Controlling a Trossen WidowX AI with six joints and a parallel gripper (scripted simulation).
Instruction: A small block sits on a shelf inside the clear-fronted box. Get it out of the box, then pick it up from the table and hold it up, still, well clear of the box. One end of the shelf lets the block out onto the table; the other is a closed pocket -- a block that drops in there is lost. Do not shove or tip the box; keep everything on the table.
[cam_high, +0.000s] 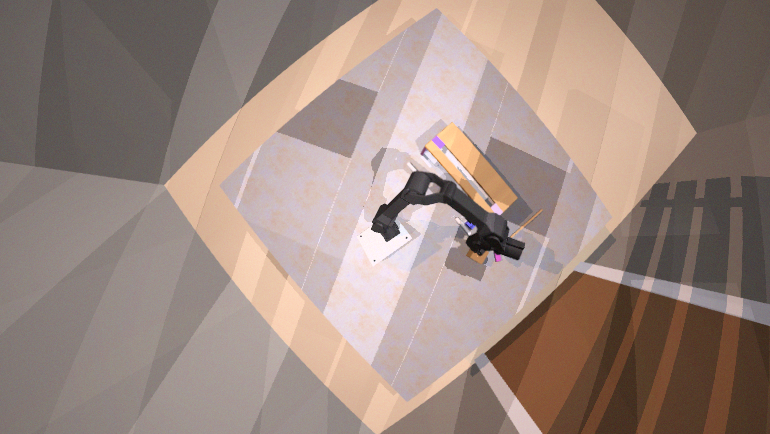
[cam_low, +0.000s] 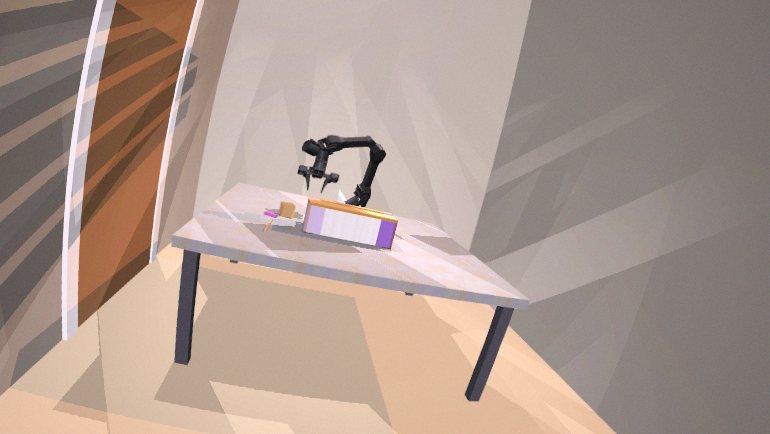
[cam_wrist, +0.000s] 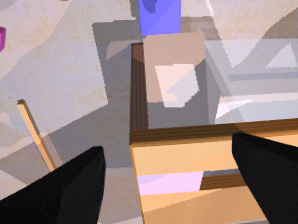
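Right now the blue block is 13 cm below my gripper tip and 2 cm behind it. From my gripper tip the other things lie so: pink piece: 17 cm to the right, 14 cm below, 1 cm ahead; then tan cube: 12 cm below, 11 cm to the right, 7 cm behind.
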